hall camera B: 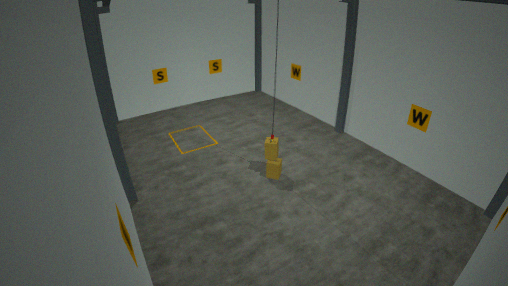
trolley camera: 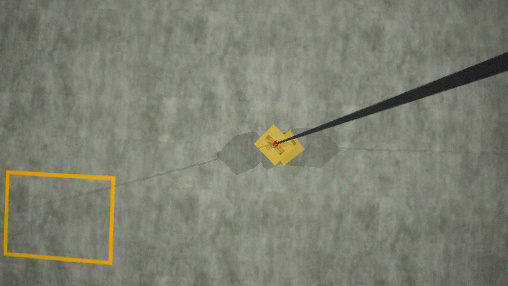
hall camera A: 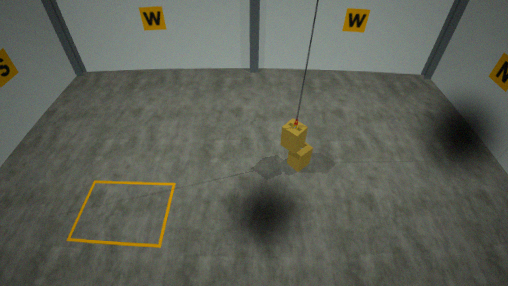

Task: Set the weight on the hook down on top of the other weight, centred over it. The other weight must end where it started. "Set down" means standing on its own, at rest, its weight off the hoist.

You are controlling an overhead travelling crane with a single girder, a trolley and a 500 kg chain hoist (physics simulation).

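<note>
The upper yellow weight hangs upright on my red hook. The other yellow weight stands on the floor below it. The upper weight is off centre: it sits to the left of the lower one in hall camera A and the trolley camera, and slightly left in hall camera B. Part of the lower weight's top shows at the right. No clear gap shows between them; whether they touch I cannot tell. The chain runs up straight from the hook.
A yellow square outline is marked on the floor to the left of the weights. Grey walls with S, W and N signs and dark posts stand around the floor. Two dark blurs cover parts of hall camera A.
</note>
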